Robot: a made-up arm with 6 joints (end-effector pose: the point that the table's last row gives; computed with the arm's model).
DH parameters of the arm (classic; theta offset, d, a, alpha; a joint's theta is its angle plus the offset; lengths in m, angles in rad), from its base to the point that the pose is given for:
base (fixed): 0 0.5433 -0.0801 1.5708
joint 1: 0.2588 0 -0.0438 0
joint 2: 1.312 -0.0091 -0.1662 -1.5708
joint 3: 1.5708 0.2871 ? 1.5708
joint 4: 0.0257 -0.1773 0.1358 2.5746
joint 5: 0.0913 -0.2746 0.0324 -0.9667
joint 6: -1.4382 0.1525 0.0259 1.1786
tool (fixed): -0.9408 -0.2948 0 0
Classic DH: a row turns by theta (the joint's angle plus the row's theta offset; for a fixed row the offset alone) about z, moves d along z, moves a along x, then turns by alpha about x.
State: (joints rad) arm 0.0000 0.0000 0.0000 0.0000 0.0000 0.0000
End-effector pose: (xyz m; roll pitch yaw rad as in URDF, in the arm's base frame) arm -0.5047 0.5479 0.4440 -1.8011 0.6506 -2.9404
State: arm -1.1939 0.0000 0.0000 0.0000 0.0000 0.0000
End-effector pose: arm -0.3287 0.5479 0.9015 -2.0176 -0.5259 -2.9567
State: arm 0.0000 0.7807 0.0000 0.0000 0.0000 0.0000
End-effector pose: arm -0.3320 0.5479 0.2005 -1.0400 1.3655 -2.2472
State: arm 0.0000 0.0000 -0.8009 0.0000 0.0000 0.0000
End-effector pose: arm -0.5047 0.3280 0.8071 -2.7859 0.5654 2.7475
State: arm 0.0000 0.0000 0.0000 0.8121 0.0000 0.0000
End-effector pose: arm -0.7903 0.3432 0.4440 -1.8011 0.6506 -2.1283
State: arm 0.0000 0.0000 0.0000 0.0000 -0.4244 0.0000
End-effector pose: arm -0.6142 0.5457 0.3742 -1.5504 0.5562 -2.4379
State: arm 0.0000 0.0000 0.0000 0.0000 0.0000 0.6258
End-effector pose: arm -0.5019 0.4821 0.5990 -2.5930 0.6446 2.8235
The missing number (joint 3, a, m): 0.1042
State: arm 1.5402 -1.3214 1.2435 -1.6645 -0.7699 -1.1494
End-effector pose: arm -0.0474 -0.1235 -0.0019 0.5571 0.4333 2.7163
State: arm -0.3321 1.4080 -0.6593 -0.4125 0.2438 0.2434
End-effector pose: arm -0.4361 0.2752 0.5280 2.4480 0.6440 1.7375
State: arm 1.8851 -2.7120 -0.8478 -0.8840 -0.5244 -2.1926
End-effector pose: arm -0.3981 0.2139 0.6542 -1.6529 -1.1217 -1.7867
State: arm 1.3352 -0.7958 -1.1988 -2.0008 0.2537 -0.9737
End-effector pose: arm 0.0707 0.1357 0.3600 -1.7796 -0.7961 2.1952
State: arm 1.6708 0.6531 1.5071 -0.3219 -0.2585 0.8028
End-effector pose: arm 0.6172 0.2766 0.7239 1.8191 0.2645 -0.6255
